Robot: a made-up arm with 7 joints. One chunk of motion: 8 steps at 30 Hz.
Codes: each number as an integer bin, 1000 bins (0 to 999) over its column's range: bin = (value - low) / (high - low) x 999, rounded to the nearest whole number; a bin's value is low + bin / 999 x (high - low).
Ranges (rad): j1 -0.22..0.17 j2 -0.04..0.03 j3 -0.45..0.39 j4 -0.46..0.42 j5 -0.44..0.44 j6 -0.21..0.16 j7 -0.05..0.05
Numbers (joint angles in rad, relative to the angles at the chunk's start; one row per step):
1: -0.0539 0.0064 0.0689 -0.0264 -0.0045 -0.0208 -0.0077
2: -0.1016 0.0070 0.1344 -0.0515 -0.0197 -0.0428 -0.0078
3: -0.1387 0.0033 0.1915 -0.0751 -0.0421 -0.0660 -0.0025
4: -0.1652 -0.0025 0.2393 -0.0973 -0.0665 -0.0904 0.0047
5: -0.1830 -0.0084 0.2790 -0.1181 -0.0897 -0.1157 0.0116
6: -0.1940 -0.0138 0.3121 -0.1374 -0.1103 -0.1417 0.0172
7: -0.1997 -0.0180 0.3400 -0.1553 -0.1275 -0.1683 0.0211
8: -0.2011 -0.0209 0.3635 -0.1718 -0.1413 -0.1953 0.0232
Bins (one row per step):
1: 425 662 617 492 494 511 423
2: 303 671 695 464 477 451 422
3: 208 618 763 437 452 389 475
4: 140 535 820 412 424 323 546
5: 95 451 867 388 398 255 615
6: 67 374 906 366 374 184 671
7: 52 314 940 346 355 113 710
8: 48 273 967 327 339 40 731

